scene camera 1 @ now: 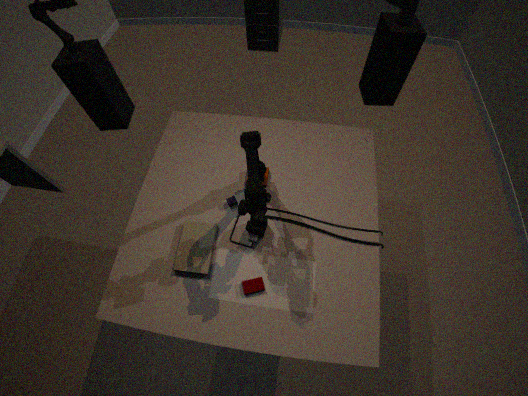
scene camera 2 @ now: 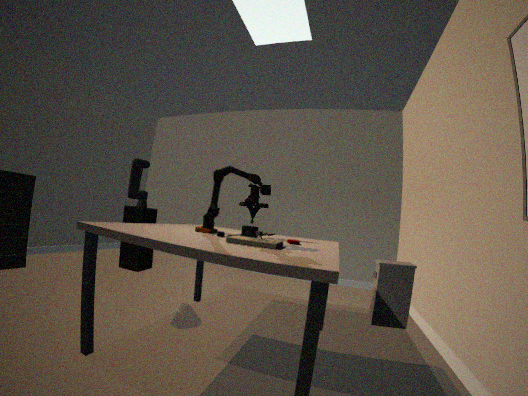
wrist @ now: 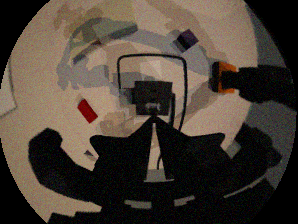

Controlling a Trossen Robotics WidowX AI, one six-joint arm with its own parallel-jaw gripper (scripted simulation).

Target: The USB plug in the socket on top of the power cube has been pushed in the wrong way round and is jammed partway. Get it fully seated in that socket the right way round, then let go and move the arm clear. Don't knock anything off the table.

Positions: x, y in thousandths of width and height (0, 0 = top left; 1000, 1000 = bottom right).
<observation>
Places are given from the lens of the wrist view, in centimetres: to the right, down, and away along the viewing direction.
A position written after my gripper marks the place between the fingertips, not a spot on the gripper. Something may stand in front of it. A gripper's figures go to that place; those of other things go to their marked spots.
my gripper (wrist: 518, 533): 1, 1, 10
dark power cube (wrist: 512, 413): 1, -4, 13
</observation>
